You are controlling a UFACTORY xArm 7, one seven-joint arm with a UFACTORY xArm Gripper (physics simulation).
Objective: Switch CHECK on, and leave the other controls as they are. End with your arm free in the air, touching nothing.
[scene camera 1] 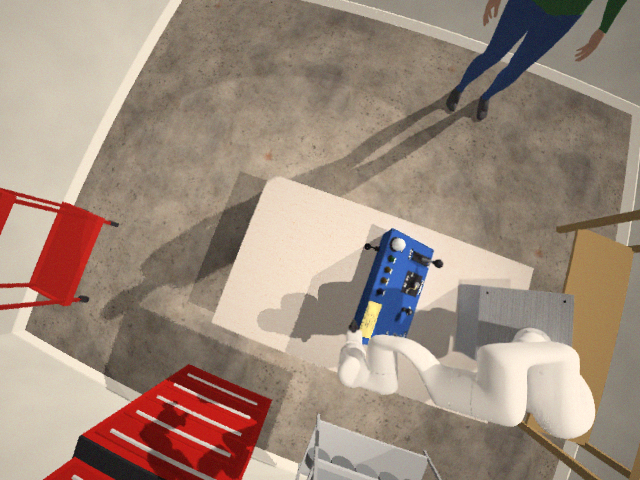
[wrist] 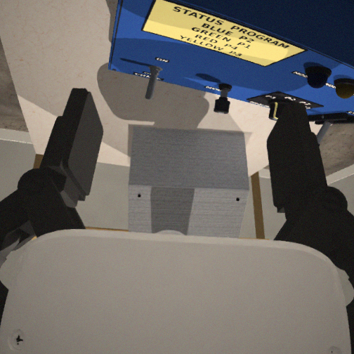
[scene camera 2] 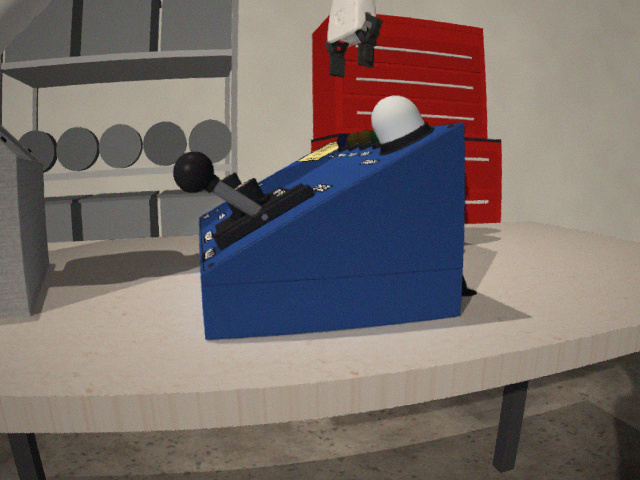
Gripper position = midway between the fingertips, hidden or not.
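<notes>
The robot's gripper (scene camera 2: 350,71) is visible, and the wrist view shows the gripper (wrist: 186,114) too. A ball-ended lever (scene camera 2: 193,172) is also part of the scene.
</notes>
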